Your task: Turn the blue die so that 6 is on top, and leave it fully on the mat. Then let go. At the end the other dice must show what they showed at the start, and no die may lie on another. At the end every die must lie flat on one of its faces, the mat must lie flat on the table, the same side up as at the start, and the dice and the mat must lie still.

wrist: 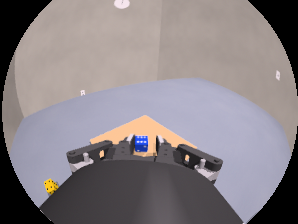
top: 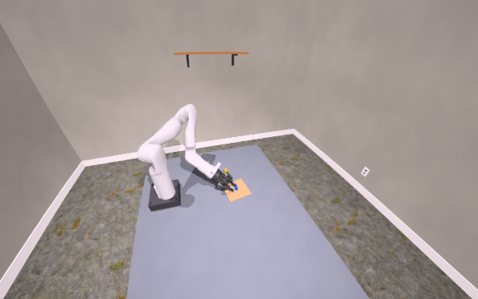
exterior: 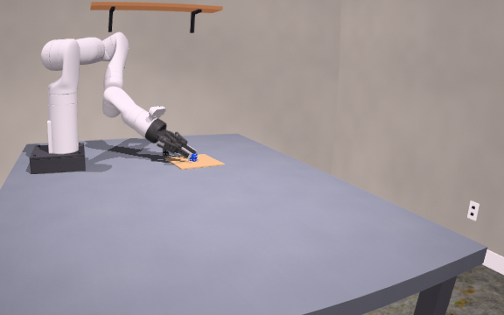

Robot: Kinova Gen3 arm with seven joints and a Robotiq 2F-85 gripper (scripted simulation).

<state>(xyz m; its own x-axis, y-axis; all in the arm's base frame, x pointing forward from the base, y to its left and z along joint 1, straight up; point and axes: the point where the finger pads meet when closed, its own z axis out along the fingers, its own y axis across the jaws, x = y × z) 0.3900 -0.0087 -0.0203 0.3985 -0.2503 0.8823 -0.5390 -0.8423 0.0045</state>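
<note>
The blue die is 20 mm ahead of my hand and 20 mm below it. The rest, counted from my hand: black die (50 mm behind, 110 mm to the left, 20 mm below); then mat (20 mm ahead, 30 mm below); then yellow die (20 mm behind, 170 mm to the left, 20 mm below).
</note>
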